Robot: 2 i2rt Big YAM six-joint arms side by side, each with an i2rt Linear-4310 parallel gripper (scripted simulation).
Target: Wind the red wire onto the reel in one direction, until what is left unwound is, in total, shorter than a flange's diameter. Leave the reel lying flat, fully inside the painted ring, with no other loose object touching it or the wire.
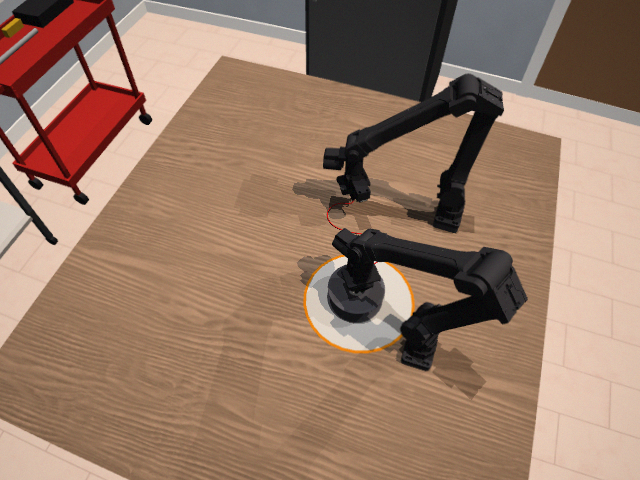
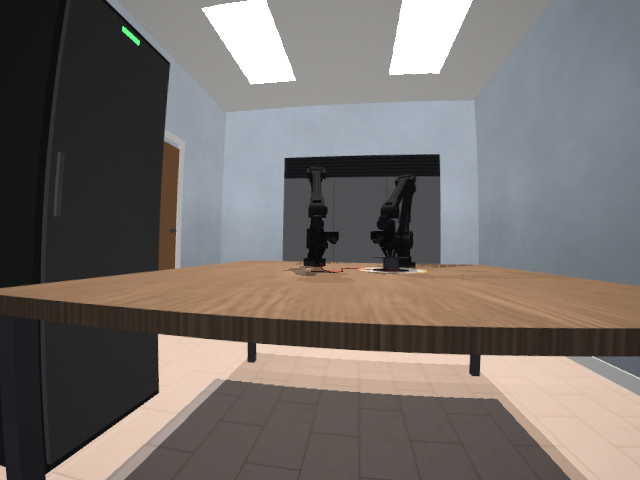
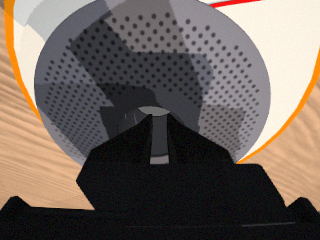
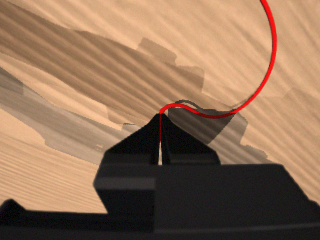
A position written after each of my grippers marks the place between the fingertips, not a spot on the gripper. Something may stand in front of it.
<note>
In view: my left gripper [image 3: 159,119], my right gripper [image 4: 160,119] and a dark grey reel [image 1: 369,299].
The dark grey reel shows as well in image 3 [image 3: 93,73]. Image 4 does not show the dark grey reel: it is out of frame.
</note>
